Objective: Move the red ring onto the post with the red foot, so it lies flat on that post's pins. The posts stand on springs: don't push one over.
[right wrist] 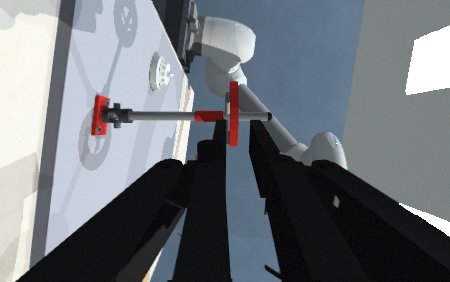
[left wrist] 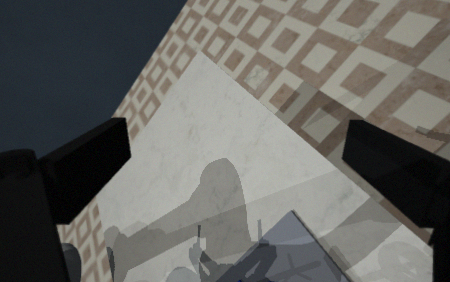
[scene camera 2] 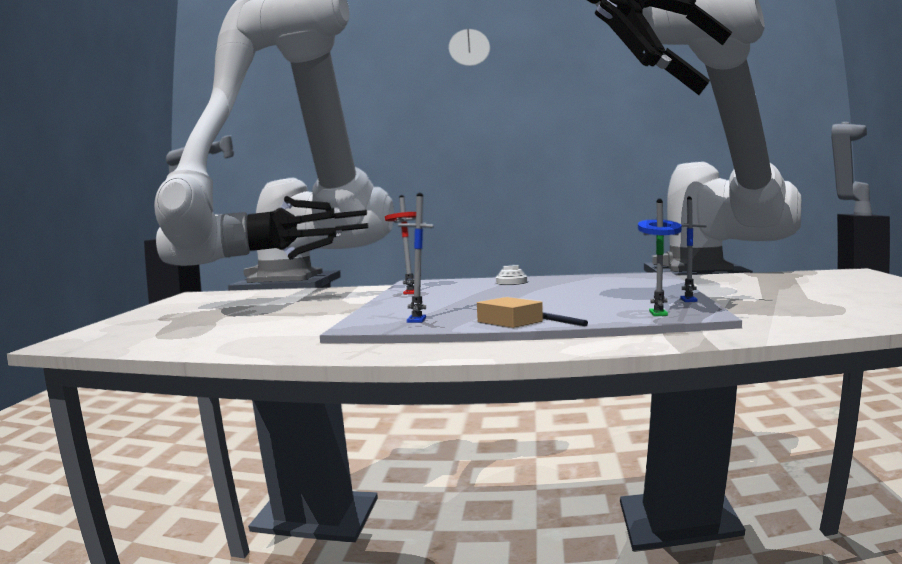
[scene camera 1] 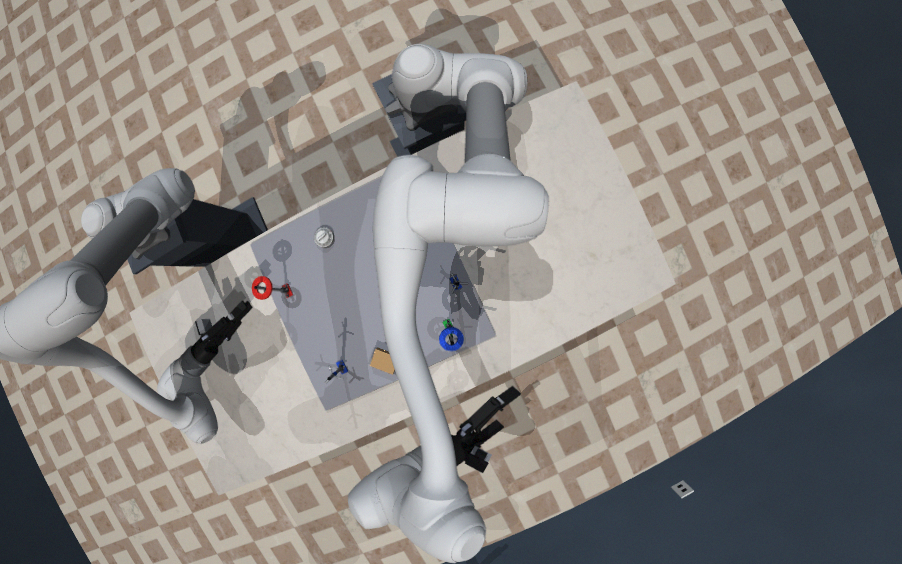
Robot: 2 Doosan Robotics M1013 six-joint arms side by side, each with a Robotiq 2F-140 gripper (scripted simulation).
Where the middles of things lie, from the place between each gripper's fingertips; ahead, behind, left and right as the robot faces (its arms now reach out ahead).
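The wooden block [scene camera 2: 509, 312] is 310 mm to the right of my left hand [scene camera 2: 716, 61] and 170 mm behind it, and it lies 360 mm below that hand.
As for my right hand [scene camera 2: 367, 219], it is 130 mm above the block. I have that hand 340 mm to the right of the block and 310 mm short of it.
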